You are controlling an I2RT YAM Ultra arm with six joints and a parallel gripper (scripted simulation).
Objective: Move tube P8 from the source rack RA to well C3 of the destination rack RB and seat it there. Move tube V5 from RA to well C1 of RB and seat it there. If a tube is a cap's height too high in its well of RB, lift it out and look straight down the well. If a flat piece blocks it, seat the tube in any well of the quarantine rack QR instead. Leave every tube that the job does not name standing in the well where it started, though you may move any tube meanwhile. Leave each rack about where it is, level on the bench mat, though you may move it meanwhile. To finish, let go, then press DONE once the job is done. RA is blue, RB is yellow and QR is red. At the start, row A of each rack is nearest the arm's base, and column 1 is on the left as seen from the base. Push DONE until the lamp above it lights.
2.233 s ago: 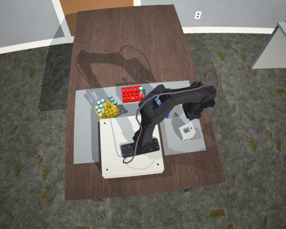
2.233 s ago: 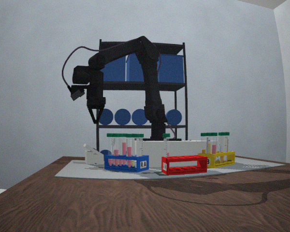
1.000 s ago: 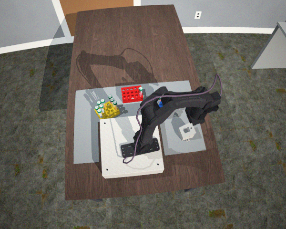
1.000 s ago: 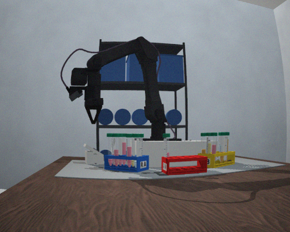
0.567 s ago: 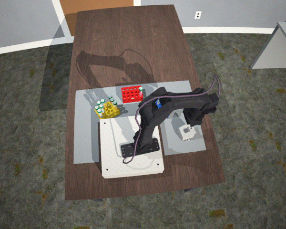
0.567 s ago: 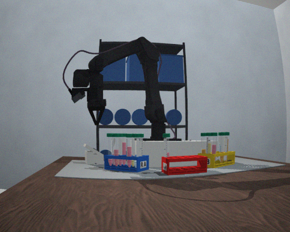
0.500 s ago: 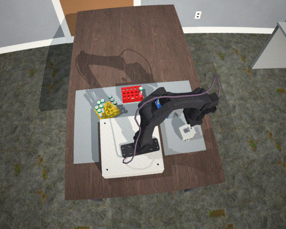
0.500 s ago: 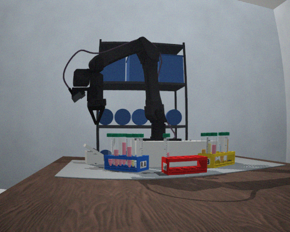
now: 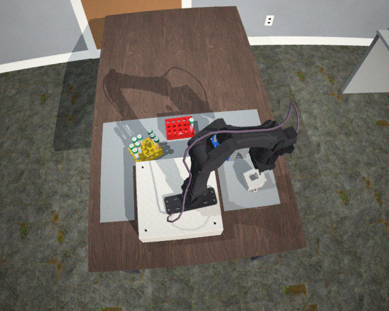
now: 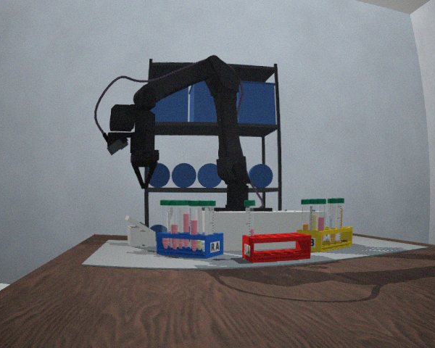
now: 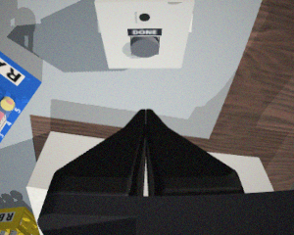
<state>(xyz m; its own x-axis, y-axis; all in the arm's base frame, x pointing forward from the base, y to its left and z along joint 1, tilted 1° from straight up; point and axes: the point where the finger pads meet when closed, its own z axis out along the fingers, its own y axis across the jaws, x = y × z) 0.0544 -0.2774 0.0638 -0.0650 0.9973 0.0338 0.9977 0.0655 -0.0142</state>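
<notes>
Right now the done button is 10 mm to the right of my hand and 110 mm below it. Also, from my hand: red rack QR: 320 mm ahead, 250 mm to the left, 140 mm below; then rack RA: 200 mm ahead, 90 mm to the left, 140 mm below; then capped tube: 230 mm ahead, 360 mm to the left, 100 mm below.
</notes>
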